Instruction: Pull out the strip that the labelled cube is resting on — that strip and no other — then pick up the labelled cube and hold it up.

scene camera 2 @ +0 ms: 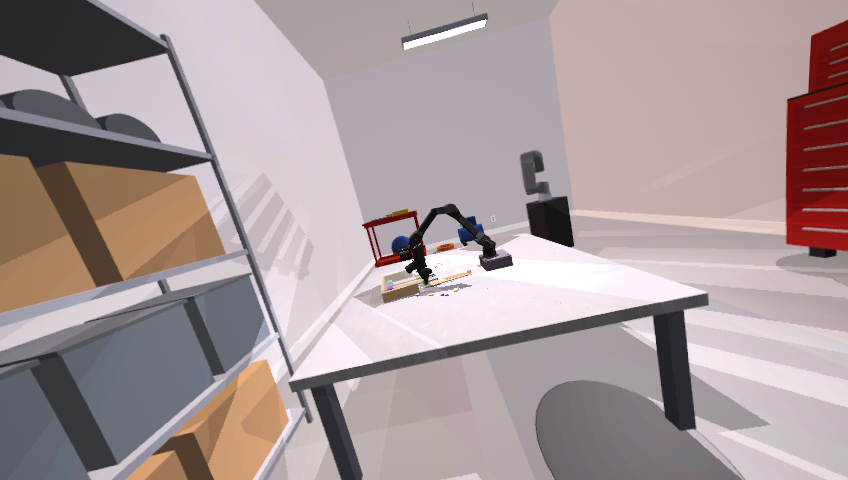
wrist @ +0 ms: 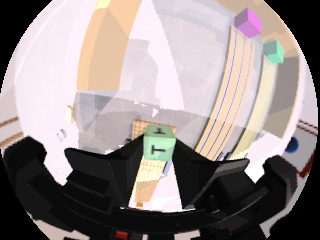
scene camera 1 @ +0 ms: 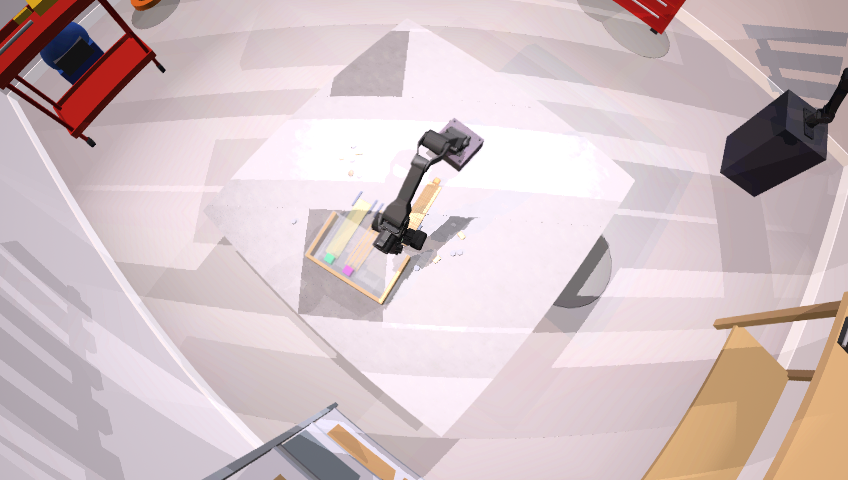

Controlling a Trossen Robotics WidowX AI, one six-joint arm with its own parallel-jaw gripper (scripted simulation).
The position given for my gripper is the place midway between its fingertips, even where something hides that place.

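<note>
I can see a tan checked strip [scene camera 1: 420, 208], and the wrist view shows me the strip [wrist: 149, 171] too. A labelled cube [wrist: 159, 141] is there as well. As for myself, I see my gripper [wrist: 158, 138].
</note>
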